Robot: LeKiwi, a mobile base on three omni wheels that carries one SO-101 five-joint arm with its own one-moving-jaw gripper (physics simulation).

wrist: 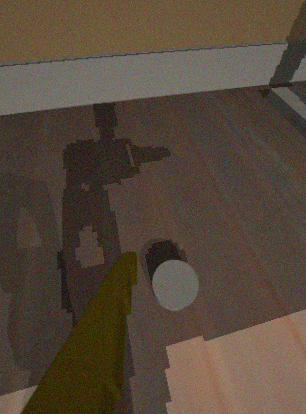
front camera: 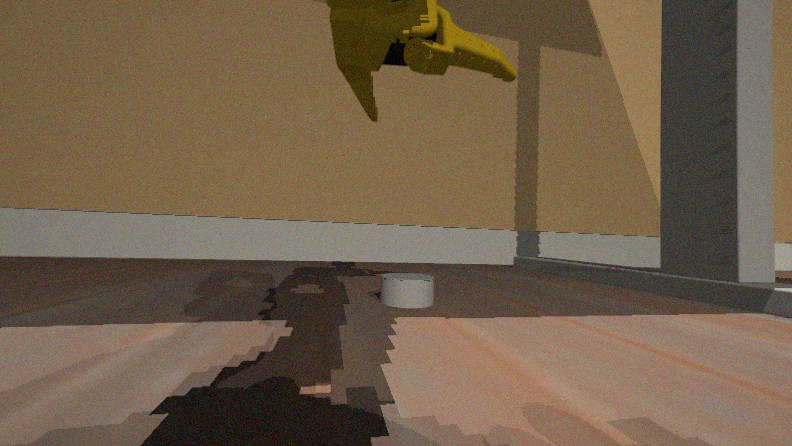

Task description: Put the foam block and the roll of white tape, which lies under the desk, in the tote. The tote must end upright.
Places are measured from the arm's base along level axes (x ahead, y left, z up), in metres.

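Pixels of known places: hand at its tool point: point(wrist: 136, 263) point(front camera: 377, 116).
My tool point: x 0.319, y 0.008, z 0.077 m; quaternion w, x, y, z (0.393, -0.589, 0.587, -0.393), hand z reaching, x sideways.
Behind a point stands the place of what it marks.
The roll of white tape point(front camera: 407, 290) @(x 0.313, y -0.024, z -0.075 m) point(wrist: 175, 285) @(x 0.335, y -0.025, z -0.066 m) lies flat on the floor in the desk's shadow, near the middle of the front view. In the wrist view it lies just right of the fixed jaw's tip. My gripper point(front camera: 446, 98) is wide open and empty. It hangs well above the floor in the front view, with its jaws spread apart. In the wrist view one notched jaw shows and the moving jaw is out of the picture. The foam block and the tote do not show in either view.
A grey desk leg point(front camera: 699, 144) @(x 0.402, y -0.372, z 0.094 m) stands at the right, on a floor bar point(front camera: 642, 278) @(x 0.454, y -0.349, z -0.073 m) that runs back toward the wall. The tan wall point(front camera: 166, 110) @(x 0.690, y 0.456, z 0.212 m) point(wrist: 125, 25) @(x 0.769, y 0.026, z 0.039 m) with its pale baseboard point(front camera: 166, 235) @(x 0.681, y 0.433, z -0.044 m) point(wrist: 125, 75) @(x 0.753, y 0.033, z -0.038 m) is behind the roll. Dark arm shadows fall on the wooden floor.
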